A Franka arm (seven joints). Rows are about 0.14 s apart.
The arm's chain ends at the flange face. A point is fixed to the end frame.
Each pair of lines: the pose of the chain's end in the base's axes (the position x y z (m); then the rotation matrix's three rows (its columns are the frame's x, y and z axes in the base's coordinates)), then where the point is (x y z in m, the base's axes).
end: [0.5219, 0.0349, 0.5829], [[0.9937, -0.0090, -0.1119], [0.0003, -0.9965, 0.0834], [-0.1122, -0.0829, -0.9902]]
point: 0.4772 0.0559 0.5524
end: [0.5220, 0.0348, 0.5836], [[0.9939, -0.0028, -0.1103], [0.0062, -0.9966, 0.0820], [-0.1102, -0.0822, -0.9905]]
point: 0.4772 0.0555 0.5529
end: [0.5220, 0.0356, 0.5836], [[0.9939, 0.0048, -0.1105], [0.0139, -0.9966, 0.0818], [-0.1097, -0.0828, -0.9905]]
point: 0.4771 0.0560 0.5529
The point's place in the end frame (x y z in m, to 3 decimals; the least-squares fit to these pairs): -0.041 -0.018 0.037
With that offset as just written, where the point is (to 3 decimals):
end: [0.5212, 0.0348, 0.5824], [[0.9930, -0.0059, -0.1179], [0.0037, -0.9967, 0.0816], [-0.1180, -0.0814, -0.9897]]
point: 0.476 0.056 0.552
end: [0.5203, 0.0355, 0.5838], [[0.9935, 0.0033, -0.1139], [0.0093, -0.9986, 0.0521], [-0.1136, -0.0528, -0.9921]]
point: 0.475 0.055 0.553
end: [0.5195, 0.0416, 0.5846], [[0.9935, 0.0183, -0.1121], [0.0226, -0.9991, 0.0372], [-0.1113, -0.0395, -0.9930]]
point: 0.474 0.060 0.553
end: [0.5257, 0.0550, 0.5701], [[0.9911, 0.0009, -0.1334], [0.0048, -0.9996, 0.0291], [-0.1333, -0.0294, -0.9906]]
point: 0.480 0.074 0.539
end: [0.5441, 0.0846, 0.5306], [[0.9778, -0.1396, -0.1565], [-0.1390, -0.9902, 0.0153], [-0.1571, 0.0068, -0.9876]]
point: 0.501 0.109 0.500
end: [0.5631, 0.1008, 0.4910], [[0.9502, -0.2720, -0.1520], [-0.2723, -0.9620, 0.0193], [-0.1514, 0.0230, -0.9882]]
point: 0.523 0.130 0.460
